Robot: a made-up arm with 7 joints.
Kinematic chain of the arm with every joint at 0, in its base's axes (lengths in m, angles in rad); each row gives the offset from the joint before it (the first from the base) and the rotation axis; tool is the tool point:
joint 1: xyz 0 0 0.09 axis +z
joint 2: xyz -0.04 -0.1 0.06 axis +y
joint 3: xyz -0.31 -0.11 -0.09 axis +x
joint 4: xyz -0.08 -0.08 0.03 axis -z
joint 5: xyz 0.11 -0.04 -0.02 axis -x
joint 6: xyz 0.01 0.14 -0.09 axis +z
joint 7: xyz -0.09 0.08 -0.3 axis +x
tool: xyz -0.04 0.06 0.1
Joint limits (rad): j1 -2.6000..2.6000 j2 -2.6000..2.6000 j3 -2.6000..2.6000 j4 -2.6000..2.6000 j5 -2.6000..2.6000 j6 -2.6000..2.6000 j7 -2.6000..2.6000
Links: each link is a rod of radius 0.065 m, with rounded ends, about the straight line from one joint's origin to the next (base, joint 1, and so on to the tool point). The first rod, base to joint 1, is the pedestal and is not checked.
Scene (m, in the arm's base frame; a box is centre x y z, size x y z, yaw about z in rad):
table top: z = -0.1
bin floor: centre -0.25 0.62 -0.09 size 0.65 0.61 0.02 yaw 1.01
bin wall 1: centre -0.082 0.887 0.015 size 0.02 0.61 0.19 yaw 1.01
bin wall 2: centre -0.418 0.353 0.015 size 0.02 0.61 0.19 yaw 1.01
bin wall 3: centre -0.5 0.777 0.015 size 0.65 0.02 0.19 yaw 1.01
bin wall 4: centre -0 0.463 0.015 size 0.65 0.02 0.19 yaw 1.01
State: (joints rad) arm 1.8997 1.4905 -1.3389 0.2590 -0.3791 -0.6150 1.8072
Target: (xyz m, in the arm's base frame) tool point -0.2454 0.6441 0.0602
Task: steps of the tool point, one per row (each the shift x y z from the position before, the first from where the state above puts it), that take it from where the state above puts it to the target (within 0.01 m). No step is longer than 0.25 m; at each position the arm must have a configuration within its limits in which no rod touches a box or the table.
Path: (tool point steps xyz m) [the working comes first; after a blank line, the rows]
Joints at the target: 2.6000 2.6000 -1.7501 0.6891 1.5326 -1.2315 0.3907
Straight joint move there: clear.

1: 0.0370 0.1963 0.0401
2: -0.0229 0.2052 0.0104
3: -0.0800 0.1945 -0.0238
4: -0.1318 0.1645 -0.0600
5: -0.1730 0.1136 -0.0945
6: -0.1961 0.0431 -0.1226
7: -0.1934 -0.0396 -0.1381

